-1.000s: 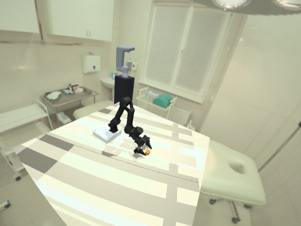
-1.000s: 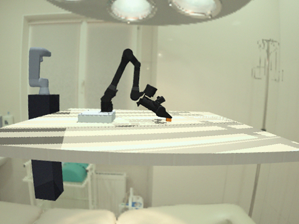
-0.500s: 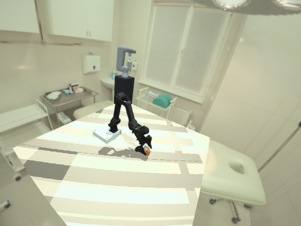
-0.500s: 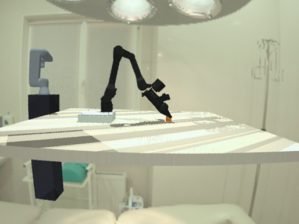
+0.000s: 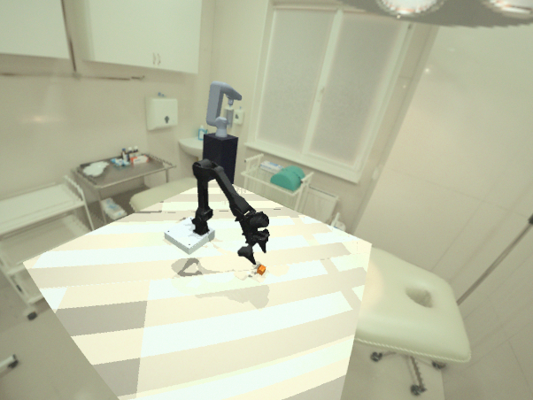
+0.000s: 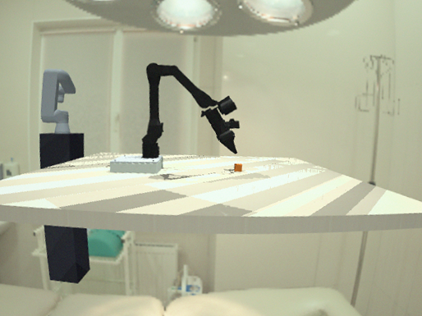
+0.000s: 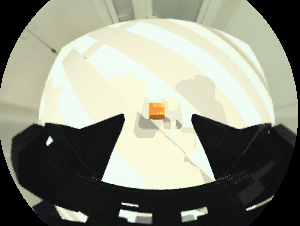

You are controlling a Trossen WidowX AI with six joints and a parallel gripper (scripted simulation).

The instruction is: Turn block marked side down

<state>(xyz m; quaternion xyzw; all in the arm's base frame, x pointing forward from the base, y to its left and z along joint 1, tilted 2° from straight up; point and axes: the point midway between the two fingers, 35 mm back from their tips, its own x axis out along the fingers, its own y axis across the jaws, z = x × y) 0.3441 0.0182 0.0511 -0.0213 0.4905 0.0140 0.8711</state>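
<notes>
Right now my gripper tip is 10 mm short of the orange block and 60 mm above it.
</notes>
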